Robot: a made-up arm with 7 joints.
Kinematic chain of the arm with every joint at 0, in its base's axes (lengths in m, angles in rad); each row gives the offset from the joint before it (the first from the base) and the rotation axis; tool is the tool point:
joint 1: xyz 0 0 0.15 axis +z
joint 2: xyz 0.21 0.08 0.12 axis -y
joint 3: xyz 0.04 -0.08 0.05 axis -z
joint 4: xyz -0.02 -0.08 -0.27 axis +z
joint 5: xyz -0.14 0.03 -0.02 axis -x
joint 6: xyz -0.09 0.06 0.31 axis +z
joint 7: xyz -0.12 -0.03 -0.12 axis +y
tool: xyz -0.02 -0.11 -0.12
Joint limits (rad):
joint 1: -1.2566..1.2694
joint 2: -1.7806..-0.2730
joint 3: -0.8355..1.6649
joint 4: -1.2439..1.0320
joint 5: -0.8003..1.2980
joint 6: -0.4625..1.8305
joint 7: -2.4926..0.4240
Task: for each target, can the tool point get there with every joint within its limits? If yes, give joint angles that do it. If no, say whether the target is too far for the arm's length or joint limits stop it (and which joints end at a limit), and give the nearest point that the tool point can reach.
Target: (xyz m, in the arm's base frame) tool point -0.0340 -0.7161 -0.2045
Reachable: no: joint limits stop it (at a limit: joint 2, joint 3, joint 4, joint 5, joint 7) | nearest point -0.0280 -0.5893 -0.0680 | short by 0.186 m
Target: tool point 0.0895 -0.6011 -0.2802
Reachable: no: joint limits stop it (at a limit: joint 3, joint 4, joint 5, joint 7) | nearest point 0.0763 -0.5126 -0.1197 | short by 0.184 m
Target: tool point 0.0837 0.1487 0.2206
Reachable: yes | joints -0.3497 -1.1526 0.4506 0.1068 1.1269 1.3456 -1.7186
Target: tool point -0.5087 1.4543 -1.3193
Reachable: no: too far | nearest point -0.1074 0.5076 -0.1054 | short by 1.591 m
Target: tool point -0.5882 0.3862 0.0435
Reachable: no: joint limits stop it (at a limit: joint 1, joint 2, joint 3, joint 6, joint 7) | nearest point -0.4261 0.3111 0.0440 | short by 0.179 m
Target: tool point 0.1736 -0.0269 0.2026
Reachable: yes | joints 0.9418 -0.4301 -0.5123 -0.1606 0.6567 1.0546 -0.1452
